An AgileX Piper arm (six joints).
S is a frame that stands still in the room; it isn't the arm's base.
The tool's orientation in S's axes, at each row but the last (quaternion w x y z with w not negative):
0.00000 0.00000 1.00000 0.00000
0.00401 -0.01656 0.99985 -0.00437
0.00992 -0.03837 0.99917 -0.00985
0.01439 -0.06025 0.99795 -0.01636
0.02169 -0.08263 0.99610 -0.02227
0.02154 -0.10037 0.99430 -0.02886
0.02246 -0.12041 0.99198 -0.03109
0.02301 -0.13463 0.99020 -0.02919
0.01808 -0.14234 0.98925 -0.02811
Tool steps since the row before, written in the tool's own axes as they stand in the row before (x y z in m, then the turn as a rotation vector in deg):
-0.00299 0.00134 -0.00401 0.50 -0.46 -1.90
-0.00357 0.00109 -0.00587 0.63 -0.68 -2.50
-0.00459 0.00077 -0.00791 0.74 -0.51 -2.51
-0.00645 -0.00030 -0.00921 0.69 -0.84 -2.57
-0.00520 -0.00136 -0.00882 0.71 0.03 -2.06
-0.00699 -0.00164 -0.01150 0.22 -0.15 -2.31
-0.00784 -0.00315 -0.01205 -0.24 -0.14 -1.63
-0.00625 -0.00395 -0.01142 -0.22 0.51 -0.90
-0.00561 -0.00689 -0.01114 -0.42 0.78 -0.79
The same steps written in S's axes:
0.00299 0.00134 0.00401 -0.50 -0.46 1.90
0.00348 0.00126 0.00589 -0.63 -0.68 2.50
0.00435 0.00127 0.00798 -0.75 -0.52 2.51
0.00615 0.00077 0.00938 -0.66 -0.84 2.58
0.00493 -0.00012 0.00907 -0.80 0.00 2.03
0.00661 0.00041 0.01183 -0.30 -0.07 2.31
0.00773 -0.00049 0.01252 0.18 0.01 1.64
0.00645 -0.00154 0.01188 0.03 0.60 0.87
0.00682 -0.00445 0.01169 0.15 0.91 0.75

